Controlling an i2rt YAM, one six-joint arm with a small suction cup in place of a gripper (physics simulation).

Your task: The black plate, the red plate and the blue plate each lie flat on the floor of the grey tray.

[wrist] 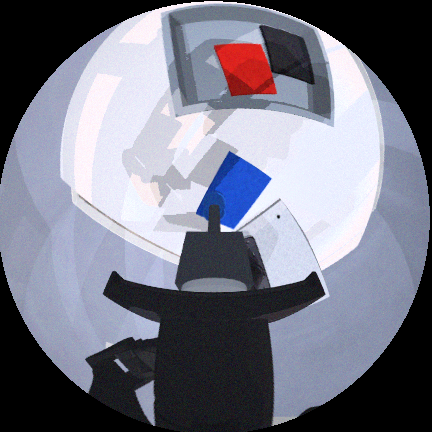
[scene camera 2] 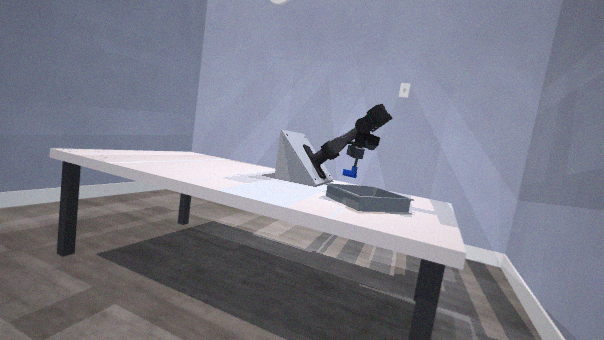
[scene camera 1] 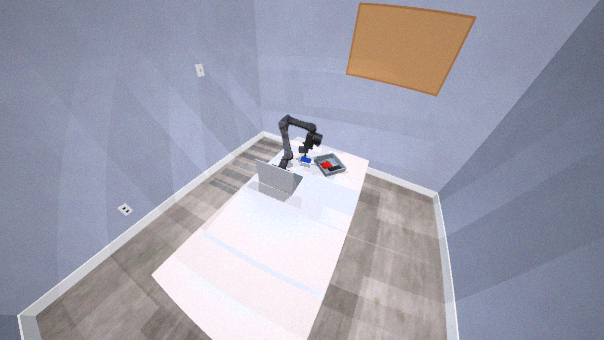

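Seen in the pictures: hand, its tool point: (wrist: pixel 213 197) (scene camera 2: pixel 353 174) (scene camera 1: pixel 304 158); arm's base, origin of its link: (wrist: pixel 253 271) (scene camera 2: pixel 313 161).
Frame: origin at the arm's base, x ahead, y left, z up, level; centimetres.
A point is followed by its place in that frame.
Observation:
My gripper (scene camera 1: pixel 305 155) @[y 24.1, x 6.5, z -1.9 cm] (scene camera 2: pixel 355 166) @[y 24.1, x 6.5, z -1.9 cm] (wrist: pixel 214 206) @[y 24.1, x 6.5, z -1.9 cm], a small suction cup, is shut on the blue plate (scene camera 1: pixel 305 160) @[y 21.6, x 9.3, z -0.8 cm] (scene camera 2: pixel 349 174) @[y 24.8, x 13.1, z -1.5 cm] (wrist: pixel 242 187) @[y 23.4, x 10.5, z -1.1 cm] near one end of its top face. The plate hangs roughly level above the table, beside the grey tray (scene camera 1: pixel 320 168) @[y 28.2, x 22.0, z -8.1 cm] (scene camera 2: pixel 385 204) @[y 46.5, x 32.4, z -7.4 cm] (wrist: pixel 178 65) @[y 42.0, x 15.8, z -7.3 cm] on the arm's side, not over it. In the tray, the red plate (scene camera 1: pixel 326 165) @[y 35.9, x 24.4, z -8.5 cm] (wrist: pixel 246 70) @[y 35.5, x 22.7, z -8.6 cm] and the black plate (scene camera 1: pixel 335 168) @[y 37.4, x 33.2, z -8.7 cm] (wrist: pixel 290 54) lie flat side by side, their edges close. The tray's wall hides both in scene camera 2.
The arm's grey slanted mount (scene camera 1: pixel 276 180) @[y -12.6, x 5.0, z -0.1 cm] (scene camera 2: pixel 291 160) @[y -2.9, x 16.9, z 0.1 cm] (wrist: pixel 292 245) @[y 3.0, x 12.4, z -1.1 cm] stands on the white table (scene camera 1: pixel 270 220) @[y -36.9, x 19.0, z -9.9 cm] (scene camera 2: pixel 175 167) @[y -43.5, x 47.8, z -9.9 cm] near the tray. In the wrist view, the table's edge runs behind the mount and the arm's shadow falls between the blue plate and the tray.

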